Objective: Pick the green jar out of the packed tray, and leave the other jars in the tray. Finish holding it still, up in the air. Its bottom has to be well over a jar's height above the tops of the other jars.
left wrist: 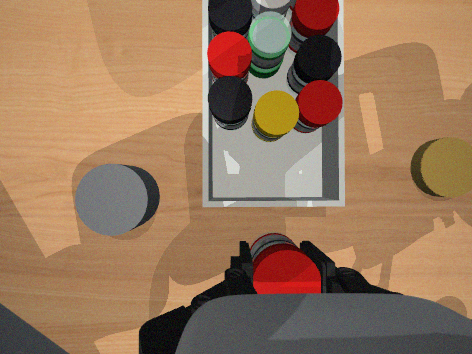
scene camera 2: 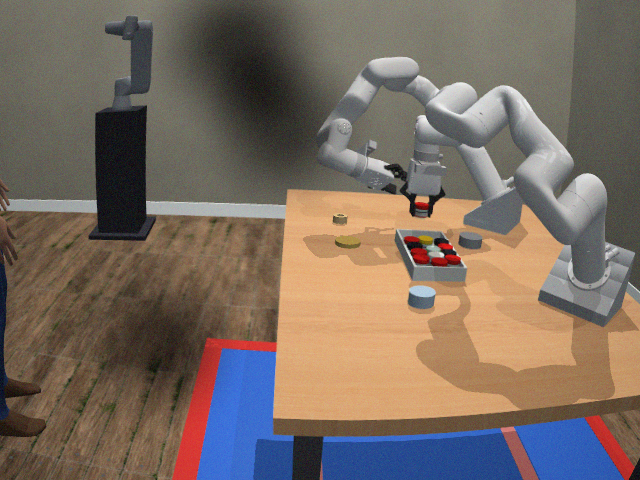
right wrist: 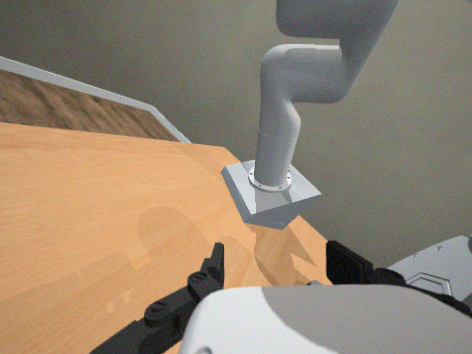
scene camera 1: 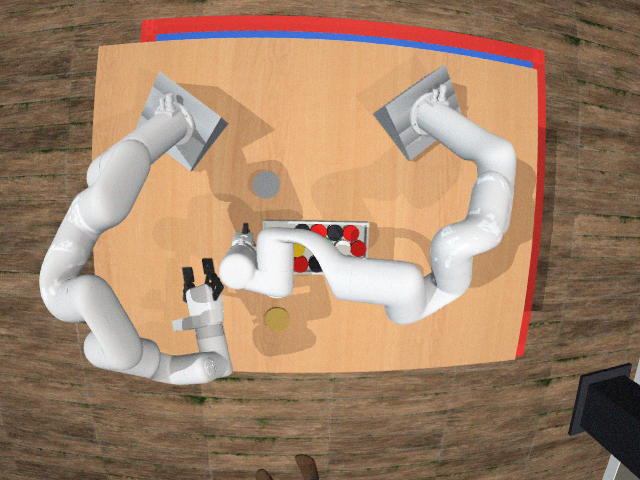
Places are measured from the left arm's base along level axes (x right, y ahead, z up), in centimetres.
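Pixels of known places: left gripper, fingertip midpoint: [left wrist: 273,258] [scene camera 2: 420,216]; right gripper, fingertip midpoint: [right wrist: 274,259] [scene camera 1: 196,262]; left arm's base, origin of the base link: [scene camera 2: 589,270] [scene camera 1: 427,113]; right arm's base, origin of the base link: [scene camera 2: 496,197] [right wrist: 269,178] [scene camera 1: 174,122].
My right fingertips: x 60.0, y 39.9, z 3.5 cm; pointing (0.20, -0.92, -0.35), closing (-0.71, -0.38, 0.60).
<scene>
Ahead of a thing's pixels: the offset from my right fingertips to its top centre.
The green jar {dx -33.8, dy -2.6, dz -8.4 cm} [scene camera 2: 433,249] [left wrist: 269,37] stands in the middle row of the grey tray {dx -31.0, dy -2.2, dz -9.1 cm} [scene camera 1: 289,222] [scene camera 2: 439,272] [left wrist: 273,203], among red, black, yellow and white-lidded jars. In the left wrist view it has a red jar to its left and a black jar to its lower right. My left gripper [scene camera 2: 422,212] [left wrist: 273,258] is shut on a red jar {dx -13.0, dy -3.2, dz -2.3 cm} [scene camera 2: 422,206] [left wrist: 287,272], held upright in the air beyond the tray's near end in the left wrist view. My right gripper [scene camera 1: 197,264] [right wrist: 274,259] is open and empty, off to the left of the tray in scene camera 1.
A yellow jar {dx -25.9, dy -2.1, dz -8.4 cm} [scene camera 1: 298,250] [scene camera 2: 425,239] [left wrist: 276,112] stands nearest the tray's vacant end. A grey cylinder {dx -17.6, dy -19.1, dz -9.9 cm} [scene camera 1: 266,184] [scene camera 2: 470,240] [left wrist: 111,199] and a gold disc {dx -20.5, dy +19.0, dz -11.7 cm} [scene camera 1: 277,318] [scene camera 2: 347,241] [left wrist: 447,167] lie on opposite sides of the tray. A light blue cylinder {dx -57.9, dy +5.6, dz -9.9 cm} [scene camera 2: 421,297] stands on the table.
</scene>
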